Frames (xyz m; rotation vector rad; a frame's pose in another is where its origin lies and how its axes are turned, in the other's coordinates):
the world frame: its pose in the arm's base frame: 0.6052 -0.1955 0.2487 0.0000 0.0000 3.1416
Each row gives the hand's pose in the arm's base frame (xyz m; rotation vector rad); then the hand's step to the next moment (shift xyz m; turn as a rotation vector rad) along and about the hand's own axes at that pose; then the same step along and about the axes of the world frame.
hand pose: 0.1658 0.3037 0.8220 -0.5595 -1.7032 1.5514
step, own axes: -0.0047 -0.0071 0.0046 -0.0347 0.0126 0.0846
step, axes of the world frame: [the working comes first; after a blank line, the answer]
step, axes of the arm's base frame: 0.0006 -0.0077 0.0059 -0.0453 -0.0782 -0.0189

-0.0006 0.0077 0.0059 0.0453 0.0782 -0.0189
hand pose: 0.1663 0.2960 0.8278 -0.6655 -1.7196 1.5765
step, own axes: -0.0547 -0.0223 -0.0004 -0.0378 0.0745 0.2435
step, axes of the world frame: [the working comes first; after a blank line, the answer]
step, axes of the arm's base frame: 0.0363 -0.0446 0.0137 -0.1722 -0.1725 -0.0827

-0.0363 0.0446 0.0137 0.1722 0.1725 -0.0827
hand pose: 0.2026 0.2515 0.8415 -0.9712 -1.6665 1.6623
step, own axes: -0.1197 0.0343 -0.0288 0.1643 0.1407 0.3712
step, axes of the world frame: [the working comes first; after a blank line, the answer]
step, axes of the arm's base frame: 0.0941 -0.0836 -0.0222 -0.3848 -0.0817 -0.1726

-0.0941 0.0836 -0.0222 0.3848 0.0817 -0.1726
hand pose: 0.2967 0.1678 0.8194 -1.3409 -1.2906 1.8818
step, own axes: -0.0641 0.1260 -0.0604 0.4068 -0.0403 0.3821
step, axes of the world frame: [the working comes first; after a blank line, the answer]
step, axes of the arm's base frame: 0.0963 -0.0811 -0.0881 -0.5141 0.1867 -0.1184

-0.0963 0.0811 -0.0881 0.5141 -0.1867 -0.1184
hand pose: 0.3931 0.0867 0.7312 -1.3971 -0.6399 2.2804
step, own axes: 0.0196 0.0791 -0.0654 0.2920 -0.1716 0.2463
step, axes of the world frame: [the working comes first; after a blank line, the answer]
step, axes of the arm's base frame: 0.0434 -0.0426 -0.0850 -0.3311 0.2559 -0.0155

-0.0434 0.0426 -0.0850 0.3311 -0.2559 -0.0155
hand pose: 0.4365 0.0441 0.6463 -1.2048 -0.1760 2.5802
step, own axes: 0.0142 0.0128 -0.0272 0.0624 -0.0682 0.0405
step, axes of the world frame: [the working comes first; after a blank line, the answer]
step, axes of the arm's base frame: 0.0095 -0.0081 -0.0308 -0.0550 0.0846 -0.0039

-0.0095 0.0081 -0.0308 0.0550 -0.0846 -0.0039
